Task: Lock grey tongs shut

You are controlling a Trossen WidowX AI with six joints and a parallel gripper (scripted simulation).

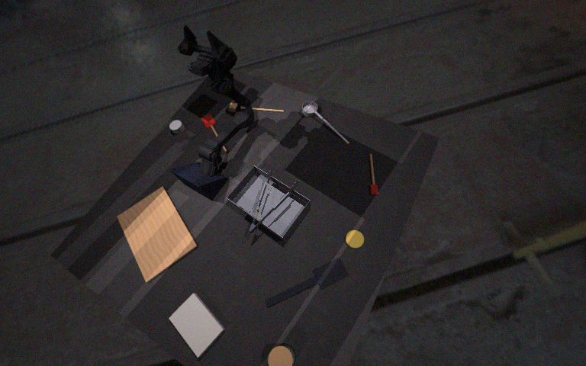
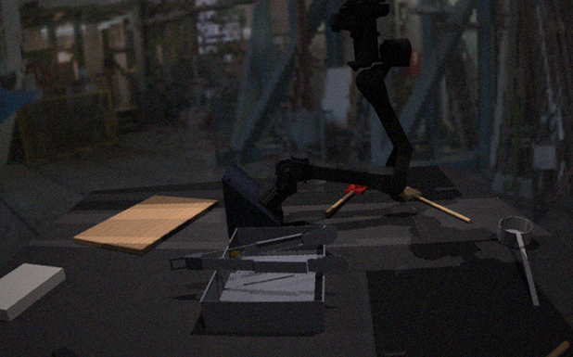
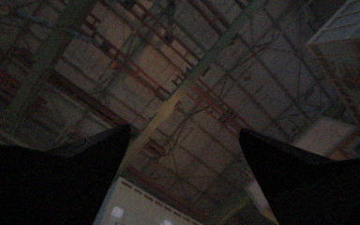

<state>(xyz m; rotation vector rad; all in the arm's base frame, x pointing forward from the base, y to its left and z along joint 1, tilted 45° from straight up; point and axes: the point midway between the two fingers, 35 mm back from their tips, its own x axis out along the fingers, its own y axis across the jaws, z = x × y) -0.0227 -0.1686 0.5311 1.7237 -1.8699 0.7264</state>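
Right now my gripper tip is 56 cm above the roasting tin, 27 cm to the left of it and 26 cm short of it. Round my gripper tip: dark spatula 59 cm below, 54 cm ahead, 51 cm to the right; white slab 80 cm to the right, 58 cm below, 20 cm ahead; wooden board 58 cm below, 56 cm to the right, 17 cm behind.
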